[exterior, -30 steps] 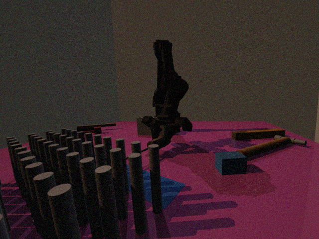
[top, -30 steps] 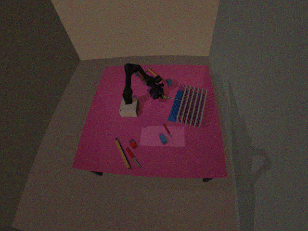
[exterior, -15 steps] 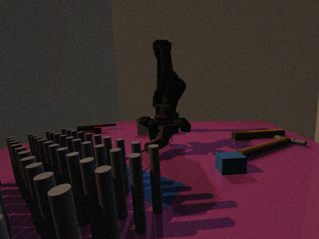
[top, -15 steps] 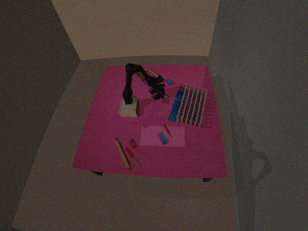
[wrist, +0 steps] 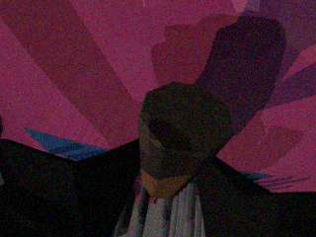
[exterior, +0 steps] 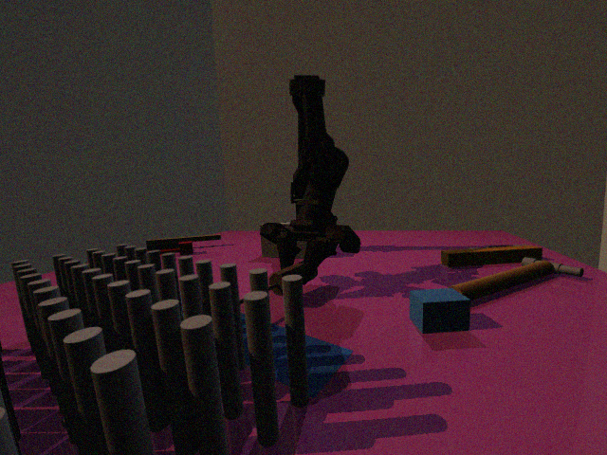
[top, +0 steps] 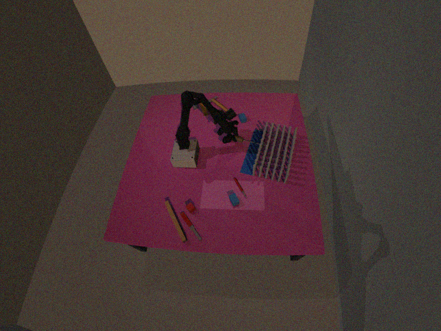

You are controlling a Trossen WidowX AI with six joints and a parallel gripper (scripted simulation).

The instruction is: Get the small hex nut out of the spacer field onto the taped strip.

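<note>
Right now my gripper tip is 110 mm short of the blue taped strip, 80 mm to the left of it and 30 mm above it. From my gripper tip the other things lie so: orange bar: 380 mm to the left, 270 mm behind, 10 mm below; then red screwdriver: 380 mm to the right, 30 mm ahead, 20 mm below; then hook tool: 100 mm ahead, 30 mm to the right.
</note>
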